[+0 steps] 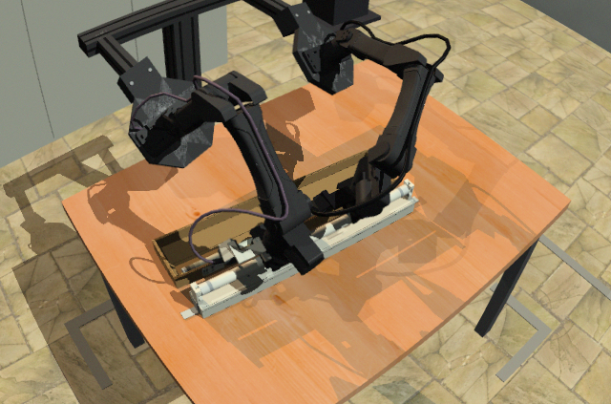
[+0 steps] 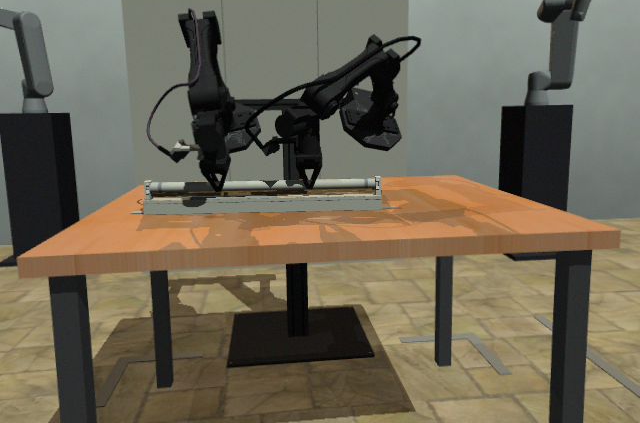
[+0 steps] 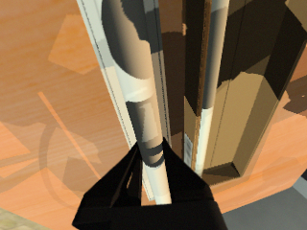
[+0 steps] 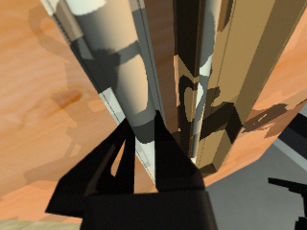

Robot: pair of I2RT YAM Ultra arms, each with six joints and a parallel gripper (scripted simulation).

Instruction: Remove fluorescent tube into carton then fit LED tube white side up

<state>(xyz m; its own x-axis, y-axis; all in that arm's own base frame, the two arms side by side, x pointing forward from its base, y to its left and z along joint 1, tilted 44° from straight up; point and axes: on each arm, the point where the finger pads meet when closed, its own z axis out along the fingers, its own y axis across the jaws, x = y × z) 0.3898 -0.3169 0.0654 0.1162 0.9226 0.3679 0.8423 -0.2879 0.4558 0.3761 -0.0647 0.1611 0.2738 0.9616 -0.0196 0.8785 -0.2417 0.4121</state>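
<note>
The light fixture lies 12 cm to the left of my right hand, 1 cm below it and 1 cm ahead of it.
The light fixture lies 120 mm to the right of my left hand, 10 mm below it and 10 mm behind it.
</note>
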